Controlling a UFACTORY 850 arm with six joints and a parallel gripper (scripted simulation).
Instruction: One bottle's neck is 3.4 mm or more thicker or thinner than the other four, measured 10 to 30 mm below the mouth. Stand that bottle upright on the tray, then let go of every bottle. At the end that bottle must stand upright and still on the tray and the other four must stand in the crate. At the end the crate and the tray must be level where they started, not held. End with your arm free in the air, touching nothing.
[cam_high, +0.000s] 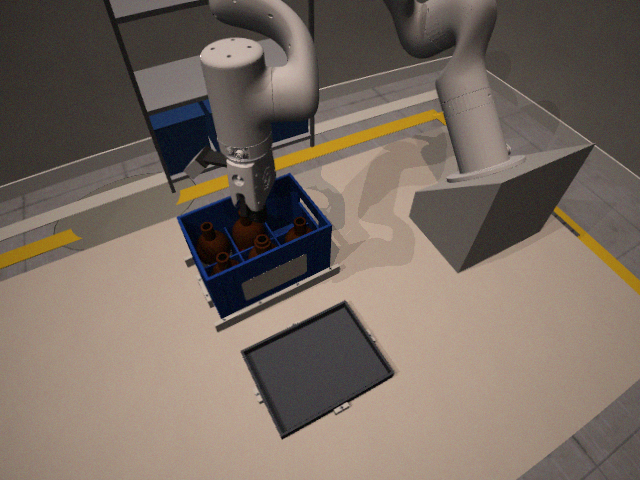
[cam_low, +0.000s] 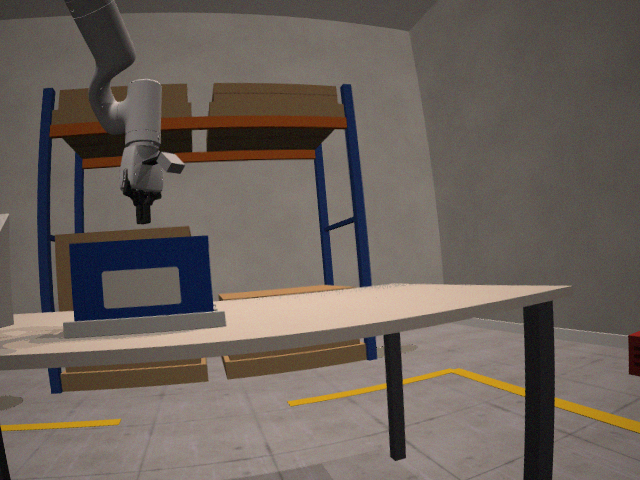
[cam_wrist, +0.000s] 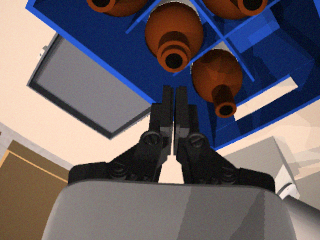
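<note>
The crate is 1 cm ahead of my hand, 4 cm to the right of it and 16 cm below it. Round my hand: brown bottle 16 cm below; dark grey tray 3 cm behind, 23 cm to the left, 23 cm below.
</note>
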